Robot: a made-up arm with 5 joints.
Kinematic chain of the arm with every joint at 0, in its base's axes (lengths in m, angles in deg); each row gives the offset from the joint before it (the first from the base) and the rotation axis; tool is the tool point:
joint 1: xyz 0 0 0.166 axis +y
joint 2: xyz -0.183 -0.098 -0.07 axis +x
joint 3: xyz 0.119 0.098 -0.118 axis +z
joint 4: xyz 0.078 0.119 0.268 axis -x
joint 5: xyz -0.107 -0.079 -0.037 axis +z
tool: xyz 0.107 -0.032 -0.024
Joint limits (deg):
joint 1: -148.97..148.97
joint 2: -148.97..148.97
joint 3: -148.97..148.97
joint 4: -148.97..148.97
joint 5: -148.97..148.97
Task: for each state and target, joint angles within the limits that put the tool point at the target. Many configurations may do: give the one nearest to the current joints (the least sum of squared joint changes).
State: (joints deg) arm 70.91 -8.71 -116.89 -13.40 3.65
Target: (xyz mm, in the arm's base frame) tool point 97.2 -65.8 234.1
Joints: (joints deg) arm 109.04 -2.24 -108.35 24.49 -0.41
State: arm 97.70 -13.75 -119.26 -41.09 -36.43
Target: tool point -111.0 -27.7 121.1
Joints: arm 79.19 -4.25 -100.62 -63.20 -54.07
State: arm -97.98 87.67 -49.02 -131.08 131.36
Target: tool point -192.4 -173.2 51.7
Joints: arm -123.64 58.34 -54.19 -146.28 115.91
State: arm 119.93 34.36 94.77 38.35 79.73
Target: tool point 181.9 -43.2 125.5
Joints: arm 141.68 34.81 91.73 59.94 43.03
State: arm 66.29 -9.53 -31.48 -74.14 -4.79
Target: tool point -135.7 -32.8 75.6
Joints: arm 72.76 -47.07 -54.33 -59.56 -23.50
